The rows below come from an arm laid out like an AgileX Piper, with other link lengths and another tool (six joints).
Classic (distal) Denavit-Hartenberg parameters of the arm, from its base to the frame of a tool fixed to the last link. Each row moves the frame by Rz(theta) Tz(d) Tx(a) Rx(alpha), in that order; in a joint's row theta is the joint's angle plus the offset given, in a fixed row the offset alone. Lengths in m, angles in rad.
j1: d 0.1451; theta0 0; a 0; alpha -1.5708
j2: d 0; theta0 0.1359; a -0.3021; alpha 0
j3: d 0; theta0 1.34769; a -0.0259; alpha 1.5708
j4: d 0.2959; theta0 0; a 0; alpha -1.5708
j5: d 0; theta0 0; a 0; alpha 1.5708
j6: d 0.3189; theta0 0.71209; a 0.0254; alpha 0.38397
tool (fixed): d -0.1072; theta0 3.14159; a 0; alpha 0
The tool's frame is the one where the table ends.
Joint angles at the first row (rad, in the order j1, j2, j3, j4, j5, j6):
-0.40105 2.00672 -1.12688 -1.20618 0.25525 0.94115
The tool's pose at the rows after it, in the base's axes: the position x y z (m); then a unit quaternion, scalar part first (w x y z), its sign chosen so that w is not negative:
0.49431 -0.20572 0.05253 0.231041 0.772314 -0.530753 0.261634
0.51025 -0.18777 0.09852 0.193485 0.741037 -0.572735 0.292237
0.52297 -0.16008 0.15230 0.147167 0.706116 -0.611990 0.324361
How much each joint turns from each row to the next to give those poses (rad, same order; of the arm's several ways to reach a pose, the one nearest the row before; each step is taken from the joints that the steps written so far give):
0.02192 -0.03721 0.00001 0.00580 0.01278 0.12375
0.05363 -0.07965 0.00000 0.00300 0.02904 0.13510
0.07744 -0.09343 -0.00003 0.00090 0.05012 0.15006

